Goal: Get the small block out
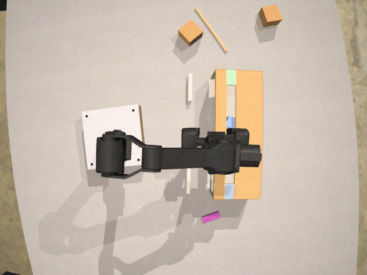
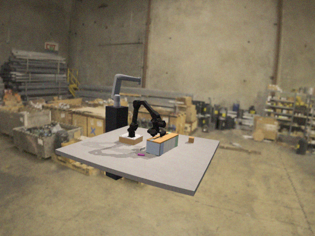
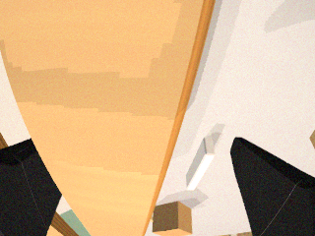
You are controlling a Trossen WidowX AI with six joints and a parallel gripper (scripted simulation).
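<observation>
The box is 40 mm ahead of my gripper tip, 10 mm to the right of it and 20 mm below it. From my gripper tip the other things lie so: thin stick: 20 mm behind, 350 mm to the left, 80 mm below; light-blue block: 50 mm ahead, 30 mm to the left.
</observation>
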